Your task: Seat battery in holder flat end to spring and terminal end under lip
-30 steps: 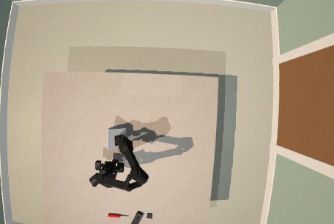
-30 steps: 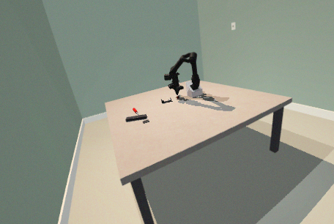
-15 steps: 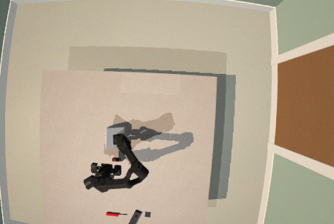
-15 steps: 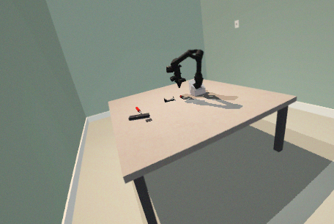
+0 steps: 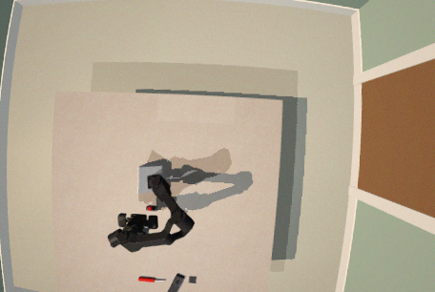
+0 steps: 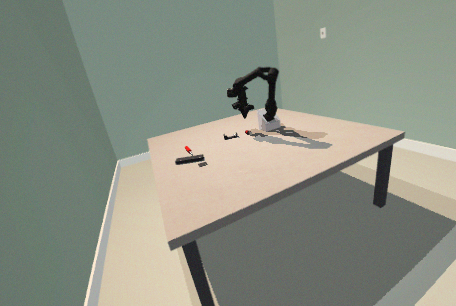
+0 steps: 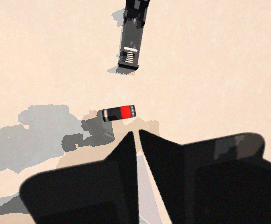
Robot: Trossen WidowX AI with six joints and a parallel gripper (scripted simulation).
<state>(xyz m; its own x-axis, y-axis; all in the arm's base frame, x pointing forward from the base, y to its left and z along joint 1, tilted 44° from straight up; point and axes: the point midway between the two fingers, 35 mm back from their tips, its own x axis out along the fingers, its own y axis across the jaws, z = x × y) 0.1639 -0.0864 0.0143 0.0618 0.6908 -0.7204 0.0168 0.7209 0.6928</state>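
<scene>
Right now my gripper tip is 2 cm to the right of the battery and 10 cm above it. Round my gripper tip: red-handled screwdriver 44 cm ahead, 10 cm below; then small dark block 44 cm ahead, 23 cm to the left, 11 cm below; then black bar 48 cm ahead, 12 cm to the left, 10 cm below.
</scene>
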